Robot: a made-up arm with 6 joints. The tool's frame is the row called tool.
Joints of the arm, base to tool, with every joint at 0 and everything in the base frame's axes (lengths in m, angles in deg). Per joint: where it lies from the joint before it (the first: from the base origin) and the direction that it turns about. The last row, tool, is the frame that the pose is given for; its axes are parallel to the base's.
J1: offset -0.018 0.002 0.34 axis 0 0 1
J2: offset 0.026 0.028 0.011 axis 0 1 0
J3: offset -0.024 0.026 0.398 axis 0 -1 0
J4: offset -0.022 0.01 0.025 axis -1 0 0
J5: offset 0.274 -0.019 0 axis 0 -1 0
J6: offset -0.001 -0.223 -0.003 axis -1 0 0
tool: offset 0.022 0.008 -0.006
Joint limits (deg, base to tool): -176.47..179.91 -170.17..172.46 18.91..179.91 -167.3..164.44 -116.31..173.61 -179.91..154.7
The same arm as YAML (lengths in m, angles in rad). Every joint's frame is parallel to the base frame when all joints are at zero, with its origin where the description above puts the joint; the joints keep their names.
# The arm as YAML. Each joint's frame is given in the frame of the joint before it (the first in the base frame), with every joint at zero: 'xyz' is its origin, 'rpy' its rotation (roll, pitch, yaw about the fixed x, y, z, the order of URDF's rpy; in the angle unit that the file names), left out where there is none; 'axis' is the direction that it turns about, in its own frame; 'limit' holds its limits. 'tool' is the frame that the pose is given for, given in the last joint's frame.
units:
  length: m
  angle: rad
joints:
  - name: J1
    type: revolute
    origin:
      xyz: [-0.018, 0.002, 0.34]
    axis: [0.0, 0.0, 1.0]
    limit:
      lower: -3.08
      upper: 3.14
  - name: J2
    type: revolute
    origin:
      xyz: [0.026, 0.028, 0.011]
    axis: [0.0, 1.0, 0.0]
    limit:
      lower: -2.97
      upper: 3.01
  - name: J3
    type: revolute
    origin:
      xyz: [-0.024, 0.026, 0.398]
    axis: [0.0, -1.0, 0.0]
    limit:
      lower: 0.33
      upper: 3.14
  - name: J4
    type: revolute
    origin:
      xyz: [-0.022, 0.01, 0.025]
    axis: [-1.0, 0.0, 0.0]
    limit:
      lower: -2.9199
      upper: 2.87
  - name: J5
    type: revolute
    origin:
      xyz: [0.274, -0.019, 0.0]
    axis: [0.0, -1.0, 0.0]
    limit:
      lower: -2.03
      upper: 3.0301
  - name: J6
    type: revolute
    origin:
      xyz: [-0.001, -0.223, -0.003]
    axis: [-1.0, 0.0, 0.0]
    limit:
      lower: -3.14
      upper: 2.7
tool:
  origin:
    xyz: [0.022, 0.008, -0.006]

